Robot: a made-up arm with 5 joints.
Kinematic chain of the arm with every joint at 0, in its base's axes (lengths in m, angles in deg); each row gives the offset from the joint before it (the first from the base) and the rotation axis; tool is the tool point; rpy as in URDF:
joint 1: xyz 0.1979 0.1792 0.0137 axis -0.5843 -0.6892 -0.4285
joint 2: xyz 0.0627 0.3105 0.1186 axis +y
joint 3: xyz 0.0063 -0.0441 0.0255 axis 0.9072 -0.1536 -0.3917
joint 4: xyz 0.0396 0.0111 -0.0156 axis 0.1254 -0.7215 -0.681
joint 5: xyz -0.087 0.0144 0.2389 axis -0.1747 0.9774 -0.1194
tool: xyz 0.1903 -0.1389 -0.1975 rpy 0 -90 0
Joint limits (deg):
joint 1: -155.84..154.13
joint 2: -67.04..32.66
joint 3: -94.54..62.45
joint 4: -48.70..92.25
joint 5: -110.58..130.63
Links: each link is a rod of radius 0.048 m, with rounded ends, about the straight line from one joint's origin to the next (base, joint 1, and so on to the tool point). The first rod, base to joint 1, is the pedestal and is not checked.
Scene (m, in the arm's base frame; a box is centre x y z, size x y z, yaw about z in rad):
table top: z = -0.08
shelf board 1: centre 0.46 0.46 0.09 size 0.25 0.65 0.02 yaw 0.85
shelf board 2: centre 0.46 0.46 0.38 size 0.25 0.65 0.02 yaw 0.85
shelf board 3: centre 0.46 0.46 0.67 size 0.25 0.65 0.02 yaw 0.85
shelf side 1: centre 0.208 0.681 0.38 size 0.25 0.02 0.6 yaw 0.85
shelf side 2: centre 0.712 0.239 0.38 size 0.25 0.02 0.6 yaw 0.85
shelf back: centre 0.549 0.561 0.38 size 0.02 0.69 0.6 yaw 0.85
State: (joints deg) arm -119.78 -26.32 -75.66 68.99 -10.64
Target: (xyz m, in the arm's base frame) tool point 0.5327 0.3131 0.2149
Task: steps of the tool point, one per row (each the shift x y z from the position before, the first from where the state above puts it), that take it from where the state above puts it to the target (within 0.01 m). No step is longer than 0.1 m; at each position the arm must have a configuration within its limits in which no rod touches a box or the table.
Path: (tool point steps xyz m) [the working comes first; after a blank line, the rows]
Joints at the target: -110.42 -11.96 -81.72 59.17 -1.06
Straight joint move there: clear.

1: -0.0296 0.0742 0.0044

